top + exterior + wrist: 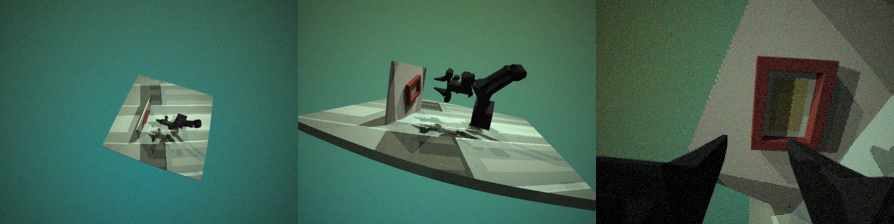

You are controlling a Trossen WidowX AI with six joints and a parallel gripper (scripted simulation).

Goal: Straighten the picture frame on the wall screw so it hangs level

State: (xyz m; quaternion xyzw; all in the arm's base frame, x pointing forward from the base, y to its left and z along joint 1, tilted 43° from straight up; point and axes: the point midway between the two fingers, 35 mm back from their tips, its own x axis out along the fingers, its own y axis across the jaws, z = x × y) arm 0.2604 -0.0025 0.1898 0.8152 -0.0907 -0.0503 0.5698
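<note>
The red picture frame lies 13 cm ahead of my gripper tip, 4 cm to the right of it and 6 cm below it. The rest, counted from my gripper tip: grey wall panel (14 cm ahead, 3 cm to the right, 7 cm below).
</note>
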